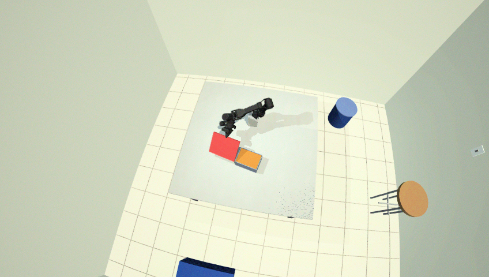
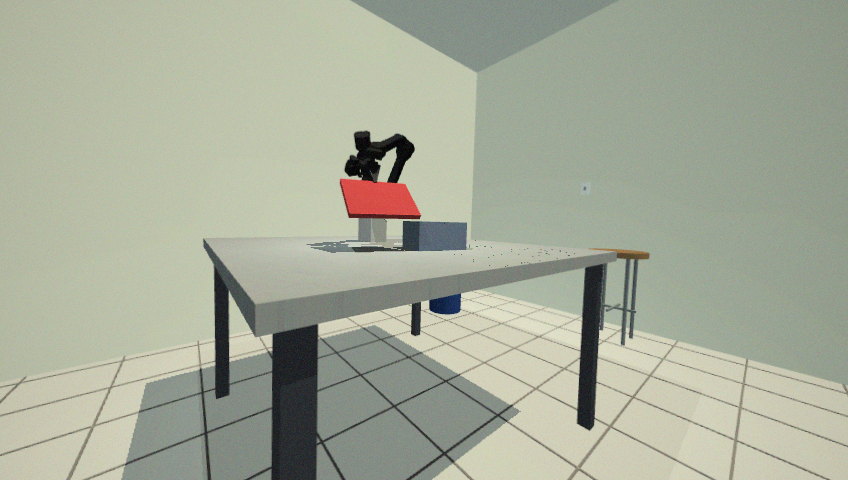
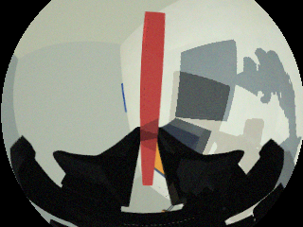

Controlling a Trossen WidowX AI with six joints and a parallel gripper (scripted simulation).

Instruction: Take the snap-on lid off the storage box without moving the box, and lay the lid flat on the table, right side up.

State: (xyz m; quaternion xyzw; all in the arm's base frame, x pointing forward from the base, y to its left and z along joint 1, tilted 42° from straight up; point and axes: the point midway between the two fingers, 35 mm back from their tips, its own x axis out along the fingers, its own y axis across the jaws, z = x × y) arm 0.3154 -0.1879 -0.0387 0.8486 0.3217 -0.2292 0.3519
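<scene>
Now: gripper tip 60 mm short of the red lid, 10 mm to the left of it and 50 mm above it. The rest, counted from my gripper tip: grey-blue storage box (90 mm ahead, 210 mm to the left, 180 mm below).
</scene>
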